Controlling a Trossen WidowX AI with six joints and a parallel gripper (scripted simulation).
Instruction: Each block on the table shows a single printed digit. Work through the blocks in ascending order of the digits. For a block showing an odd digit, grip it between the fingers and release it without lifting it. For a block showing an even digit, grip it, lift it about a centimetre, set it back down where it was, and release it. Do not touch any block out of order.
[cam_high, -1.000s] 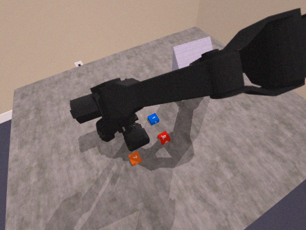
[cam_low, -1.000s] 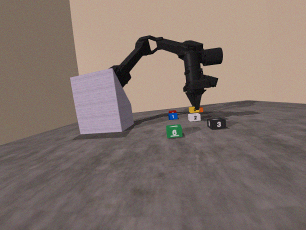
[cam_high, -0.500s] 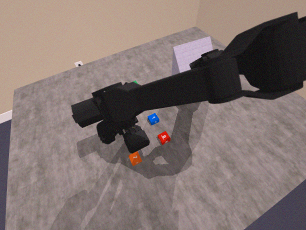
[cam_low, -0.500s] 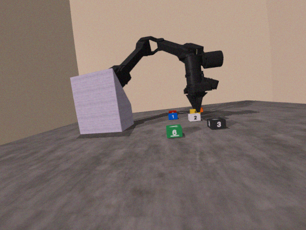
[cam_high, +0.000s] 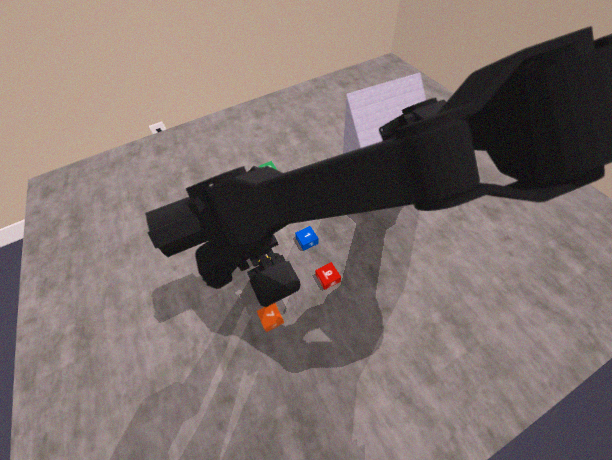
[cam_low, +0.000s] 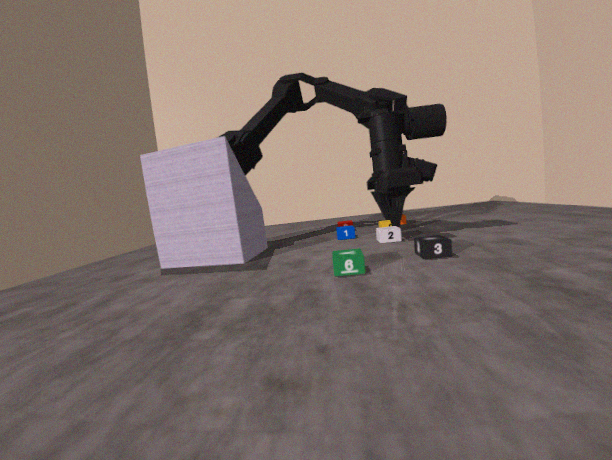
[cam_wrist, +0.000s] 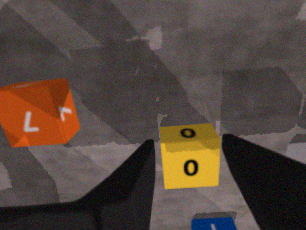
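Right now the yellow 0 block is 1 cm behind my gripper tip. From my gripper tip the other things lie so: white 2 block (3 cm behind, 8 cm to the right); then blue 1 block (9 cm behind, 1 cm to the right); then orange 7 block (3 cm ahead, 8 cm to the left).
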